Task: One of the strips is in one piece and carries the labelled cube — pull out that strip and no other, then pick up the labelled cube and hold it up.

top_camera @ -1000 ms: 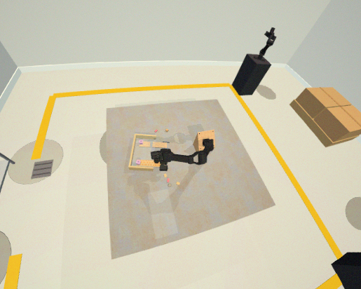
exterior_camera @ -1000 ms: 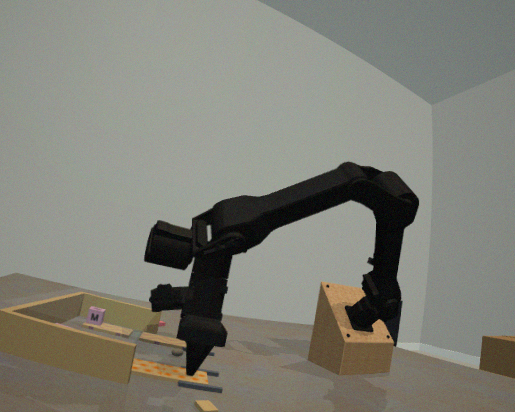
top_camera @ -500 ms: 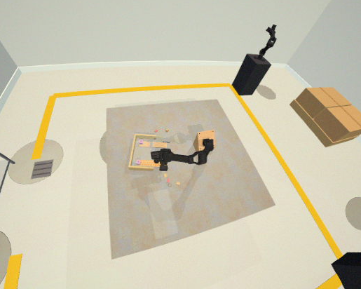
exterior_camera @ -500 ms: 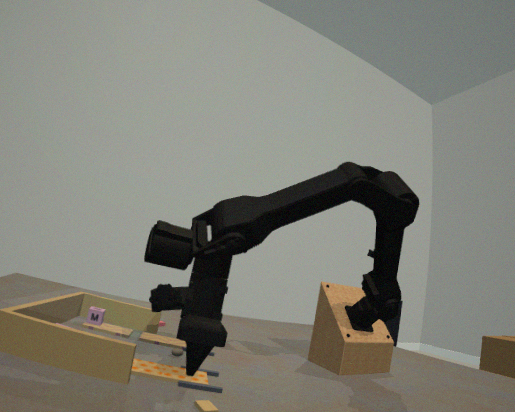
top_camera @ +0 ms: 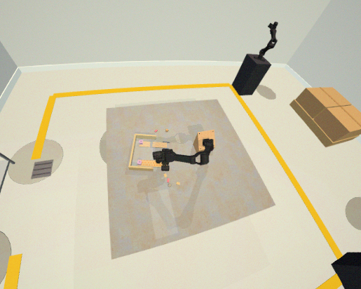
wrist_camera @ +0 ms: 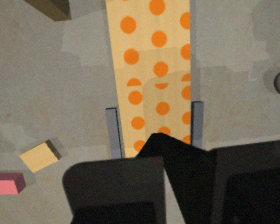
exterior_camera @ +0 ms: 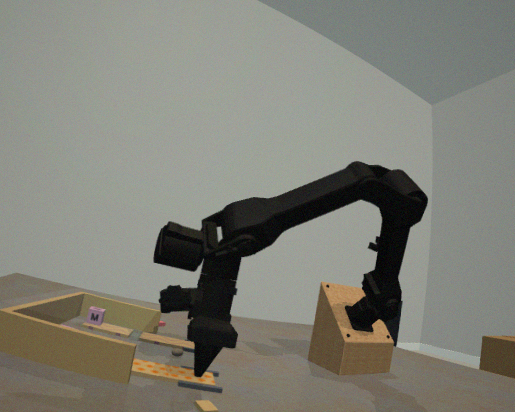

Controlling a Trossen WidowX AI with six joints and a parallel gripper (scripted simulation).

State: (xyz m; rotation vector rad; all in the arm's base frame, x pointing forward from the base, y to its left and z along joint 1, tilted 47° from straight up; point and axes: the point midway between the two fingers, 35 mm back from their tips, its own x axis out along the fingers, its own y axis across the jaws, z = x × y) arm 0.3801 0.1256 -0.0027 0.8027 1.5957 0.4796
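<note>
Now: gripper tip 10 cm short of the orange dotted strip and 2 cm to the left of it.
</note>
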